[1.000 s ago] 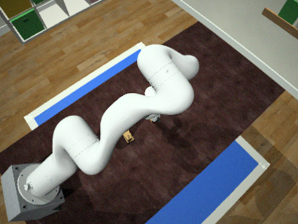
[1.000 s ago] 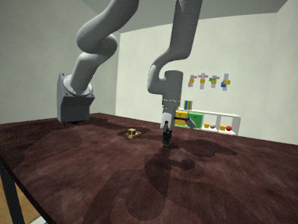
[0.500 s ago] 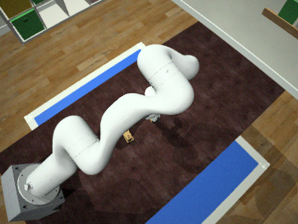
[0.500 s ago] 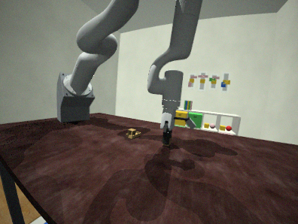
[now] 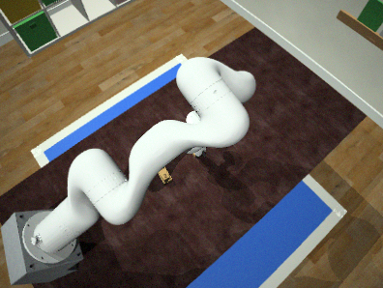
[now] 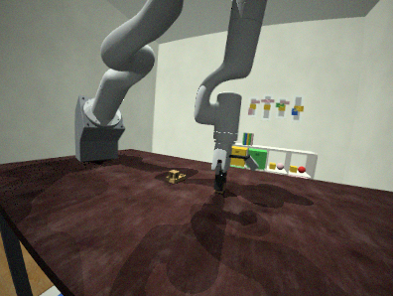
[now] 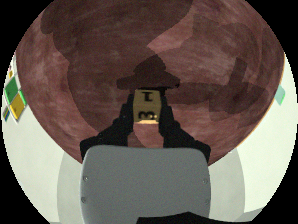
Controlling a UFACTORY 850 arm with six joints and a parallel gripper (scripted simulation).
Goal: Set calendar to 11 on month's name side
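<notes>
My gripper is now 10 mm above the cube. Round my hand: wooden tray (190 mm behind, 20 mm to the left, 20 mm below).
</notes>
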